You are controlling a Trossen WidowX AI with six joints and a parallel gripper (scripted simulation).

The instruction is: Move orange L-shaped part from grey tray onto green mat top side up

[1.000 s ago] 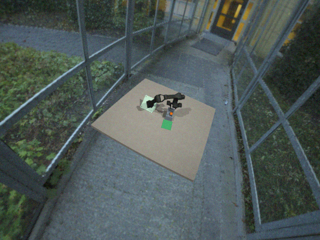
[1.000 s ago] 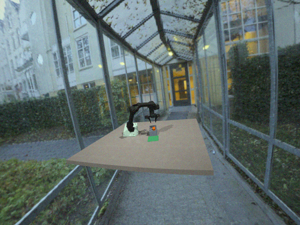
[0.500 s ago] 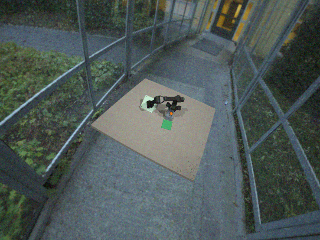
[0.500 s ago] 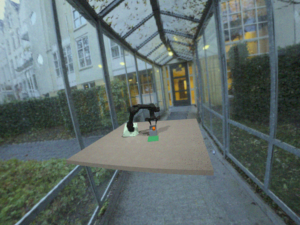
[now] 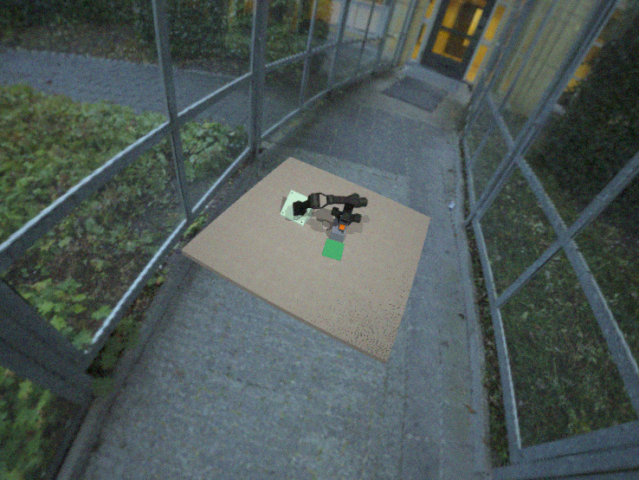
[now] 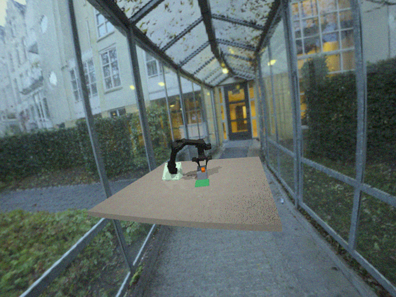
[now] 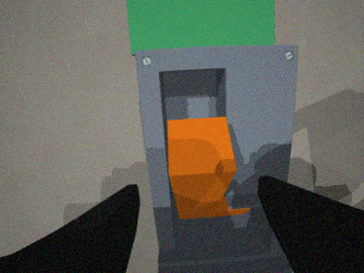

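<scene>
The orange l-shaped part is 20 mm behind my gripper tip, 30 mm to the left of it and 50 mm below it. Round my gripper tip: green mat: 20 mm ahead, 150 mm to the right, 110 mm below.
</scene>
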